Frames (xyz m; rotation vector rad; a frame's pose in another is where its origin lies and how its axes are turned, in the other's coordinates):
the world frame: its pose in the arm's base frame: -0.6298 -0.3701 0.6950 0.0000 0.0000 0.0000
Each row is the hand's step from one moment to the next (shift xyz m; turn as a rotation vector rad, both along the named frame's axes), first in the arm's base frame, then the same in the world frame.
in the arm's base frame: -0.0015 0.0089 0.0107 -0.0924 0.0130 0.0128
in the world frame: -0.0015 0.0089 0.0107 -0.0924 0.0130 0.0128
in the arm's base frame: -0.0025 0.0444 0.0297 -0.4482 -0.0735 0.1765
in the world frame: -0.0025 0.0444 0.0297 -0.4482 -0.0735 0.1765
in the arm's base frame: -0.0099 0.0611 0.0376 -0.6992 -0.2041 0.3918
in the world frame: -0.0099 0.0611 0.0376 -0.6992 -0.2041 0.3918
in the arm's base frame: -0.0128 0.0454 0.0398 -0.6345 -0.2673 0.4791
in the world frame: -0.0128 0.0454 0.0398 -0.6345 -0.2673 0.4791
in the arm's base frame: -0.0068 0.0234 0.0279 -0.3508 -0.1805 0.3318
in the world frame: -0.0068 0.0234 0.0279 -0.3508 -0.1805 0.3318
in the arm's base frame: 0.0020 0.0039 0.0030 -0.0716 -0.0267 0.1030
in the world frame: 0.0020 0.0039 0.0030 -0.0716 -0.0267 0.1030
